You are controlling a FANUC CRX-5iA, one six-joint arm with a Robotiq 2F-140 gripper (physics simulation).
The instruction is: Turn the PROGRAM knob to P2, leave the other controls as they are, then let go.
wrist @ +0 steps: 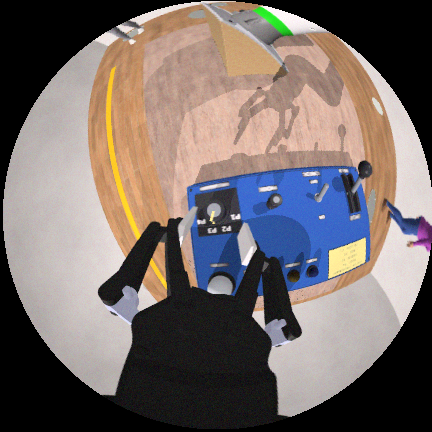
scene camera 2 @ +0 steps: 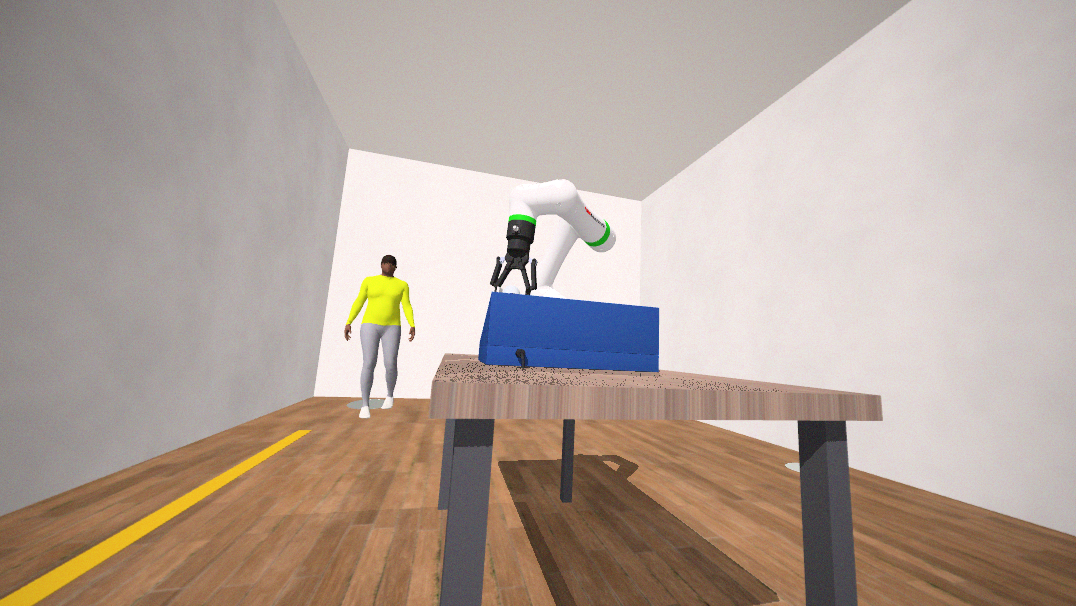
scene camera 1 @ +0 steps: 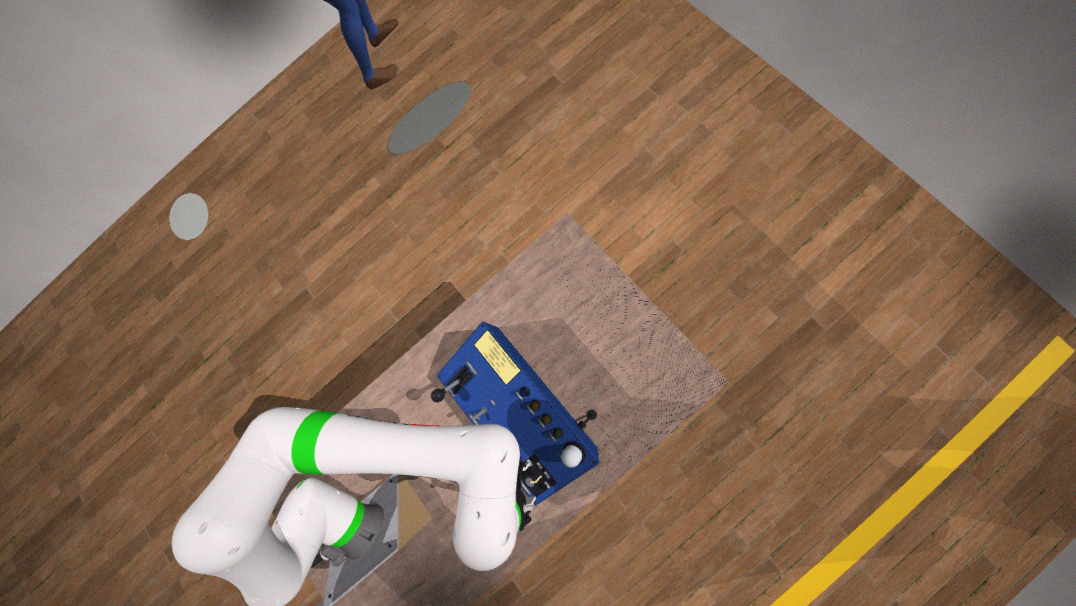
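Note:
The blue control box (scene camera 1: 572, 434) (scene camera 2: 572, 331) (wrist: 295, 215) stands on the table. The PROGRAM knob (wrist: 214, 208) sits on a black plate (wrist: 231, 200) at the box's left in the wrist view. Its yellow pointer line points down and slightly left, roughly towards the P3 label (wrist: 212, 230); the P2 label (wrist: 226, 228) is to the right of that. My gripper (scene camera 2: 512, 290) (wrist: 217, 222) is open and empty, with light finger pads on either side of the knob area. The pads look apart from the knob. In scene camera 1 the arm hides much of the gripper.
A white dome (scene camera 1: 572, 454) (wrist: 220, 284) is near the fingers. A MODE knob (wrist: 275, 200), a toggle (wrist: 322, 192), a black-ball lever (scene camera 1: 438, 395) (wrist: 365, 169) and small round controls (wrist: 293, 275) are on the box. Another black-ball lever (scene camera 1: 591, 414) protrudes beside it.

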